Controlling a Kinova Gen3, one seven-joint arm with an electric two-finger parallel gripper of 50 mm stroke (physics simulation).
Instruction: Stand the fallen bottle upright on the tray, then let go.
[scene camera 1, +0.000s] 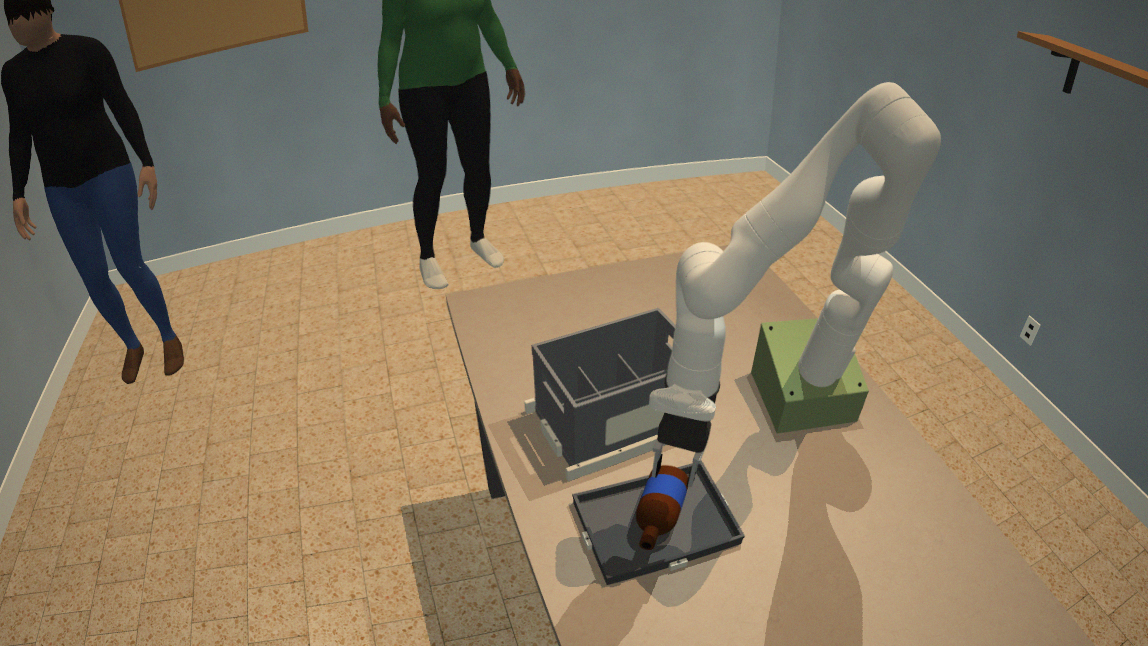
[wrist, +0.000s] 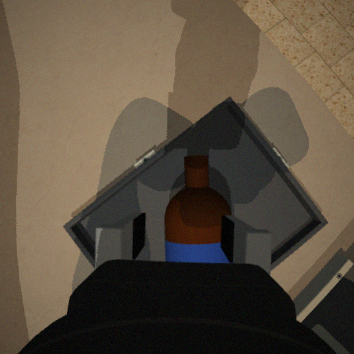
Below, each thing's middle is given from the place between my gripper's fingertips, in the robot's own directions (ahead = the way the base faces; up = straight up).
Labels:
My gripper is now 12 cm above the brown bottle (scene camera 1: 660, 505) and 3 cm to the left of it.

